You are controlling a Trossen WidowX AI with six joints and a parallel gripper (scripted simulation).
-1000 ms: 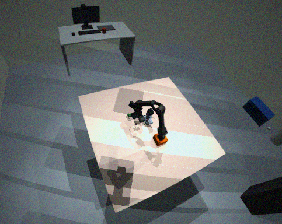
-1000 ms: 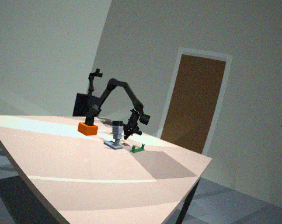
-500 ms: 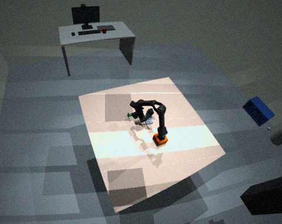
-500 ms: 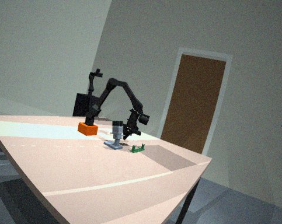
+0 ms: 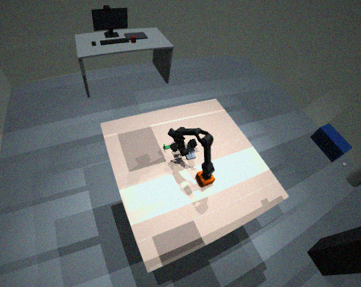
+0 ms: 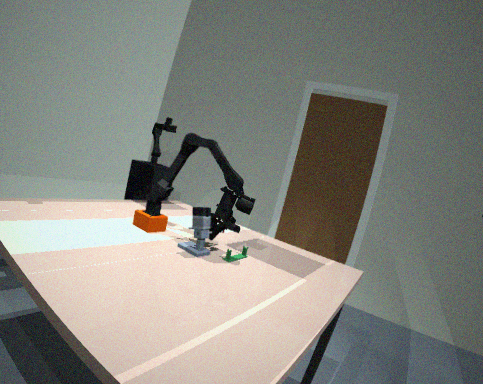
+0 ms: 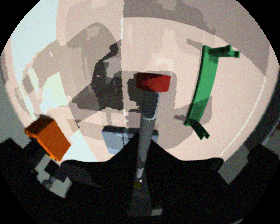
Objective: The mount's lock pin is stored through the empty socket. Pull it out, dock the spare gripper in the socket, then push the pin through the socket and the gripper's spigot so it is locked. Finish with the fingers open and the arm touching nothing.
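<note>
The mount lies 7 cm to the right of my gripper tip and 1 cm behind it. Round my gripper tip: green cradle: 11 cm ahead, 5 cm to the left, 2 cm below; then spare gripper: 8 cm above, 7 cm to the right, 2 cm behind.
</note>
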